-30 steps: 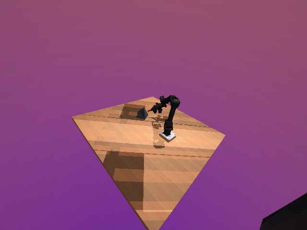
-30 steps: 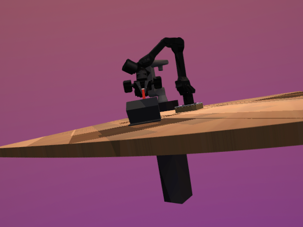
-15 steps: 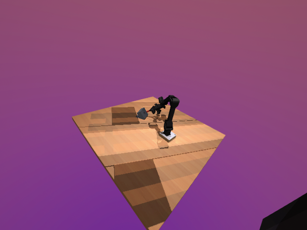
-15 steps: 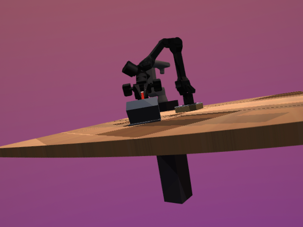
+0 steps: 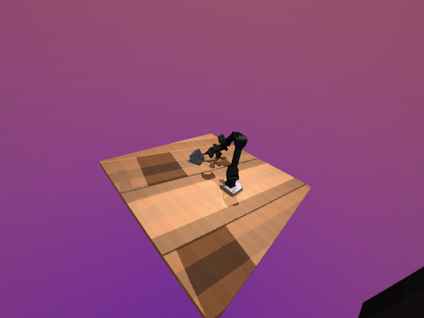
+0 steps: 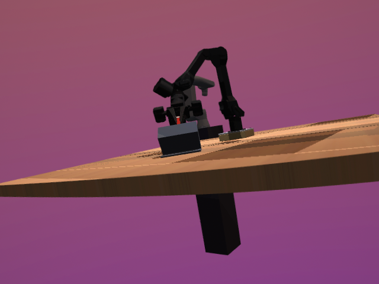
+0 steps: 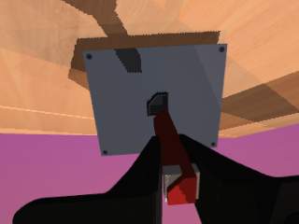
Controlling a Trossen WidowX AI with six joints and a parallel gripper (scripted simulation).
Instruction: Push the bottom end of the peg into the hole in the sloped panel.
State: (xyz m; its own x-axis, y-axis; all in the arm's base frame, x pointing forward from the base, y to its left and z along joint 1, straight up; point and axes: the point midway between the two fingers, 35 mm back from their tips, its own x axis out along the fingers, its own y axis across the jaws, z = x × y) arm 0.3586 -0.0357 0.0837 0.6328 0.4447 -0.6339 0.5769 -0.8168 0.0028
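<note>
Right now my gripper tip is 6 cm short of the sloped panel, 6 cm above it and 4 cm to the right of it. The rest, counted from my gripper tip: peg 1 cm to the right, 1 cm behind, 1 cm above.
</note>
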